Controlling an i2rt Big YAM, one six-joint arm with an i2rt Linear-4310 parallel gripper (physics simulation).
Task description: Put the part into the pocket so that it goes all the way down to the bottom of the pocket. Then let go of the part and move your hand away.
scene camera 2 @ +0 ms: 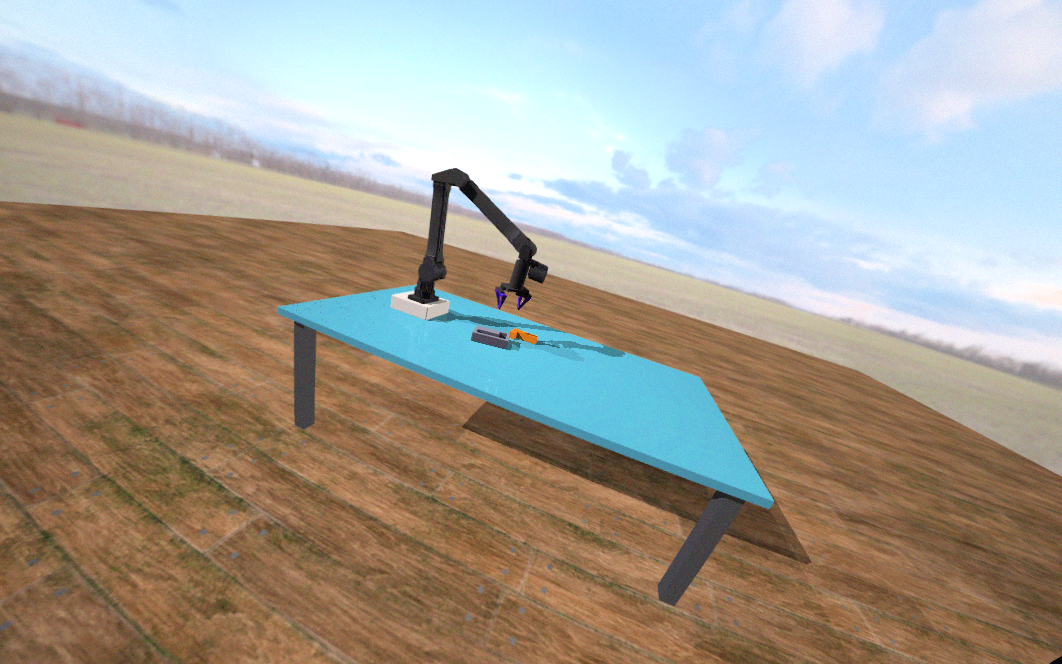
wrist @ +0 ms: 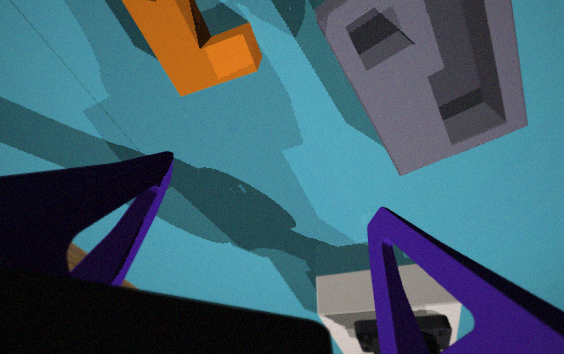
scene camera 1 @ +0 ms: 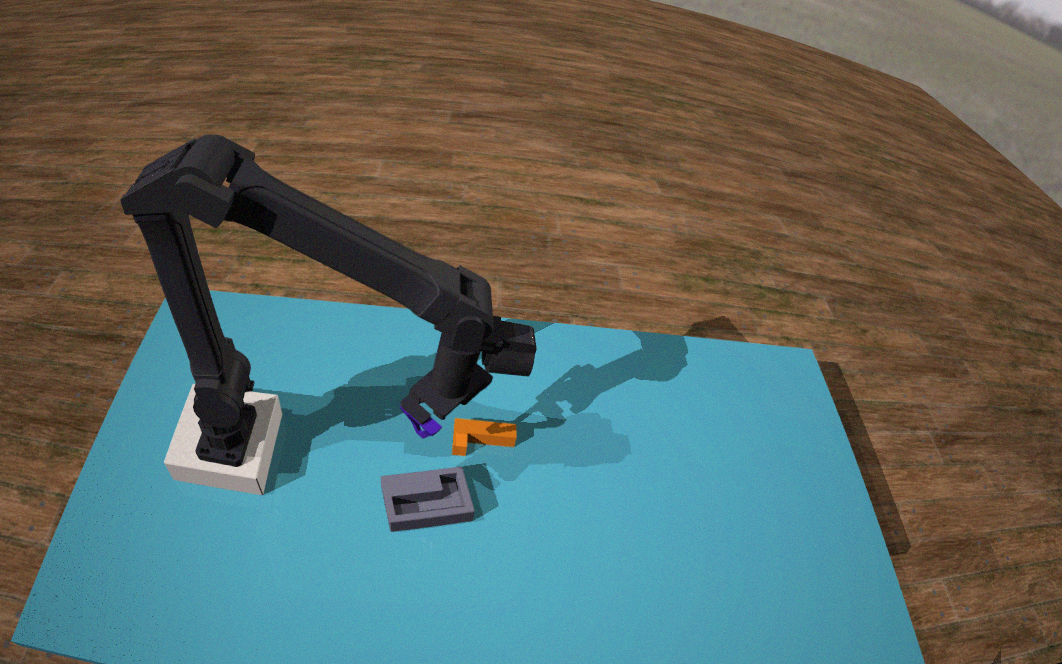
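Pixels of known places: gripper, fingertip midpoint: (scene camera 2: 508, 309) (wrist: 279, 192) (scene camera 1: 440, 417); arm's base, link origin: (scene camera 2: 423, 299) (scene camera 1: 227, 434).
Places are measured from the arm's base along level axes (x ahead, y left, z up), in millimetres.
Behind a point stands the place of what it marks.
Note:
The orange L-shaped part (scene camera 1: 469, 428) {x 422, y 105, z -26 mm} (scene camera 2: 523, 336) {x 451, y 96, z -39 mm} (wrist: 175, 55) {x 421, y 113, z -27 mm} lies on the table, behind and to the right of the grey block (scene camera 1: 415, 483) {x 339, y -25, z -21 mm} (scene camera 2: 489, 339) {x 371, y -85, z -33 mm} (wrist: 395, 110) {x 344, y -18, z -21 mm}. In scene camera 1 its long arm points right and its short arm points toward the camera. The block's pocket is empty, with its recessed floor showing. My gripper (scene camera 1: 442, 426) {x 371, y 52, z 67 mm} (scene camera 2: 509, 307) {x 371, y 52, z 67 mm} (wrist: 279, 192) {x 371, y 52, z 67 mm} is open and empty, above the table and left of the part in scene camera 1, where one finger is hidden. In the wrist view both part and block lie beyond the fingertips, cut off by the top edge.
The arm stands on a white base block (scene camera 1: 266, 438) {x 73, y 7, z -1 mm} (scene camera 2: 430, 310) {x 75, y -49, z -18 mm} (wrist: 345, 295) {x 72, y 63, z -23 mm} at the left of the blue table (scene camera 1: 665, 548) {x 772, y -102, z -57 mm} (scene camera 2: 626, 407) {x 913, y -170, z -57 mm}. The grey block is a raised obstacle close to the part. Shadows of the arm fall over the part and the table around it.

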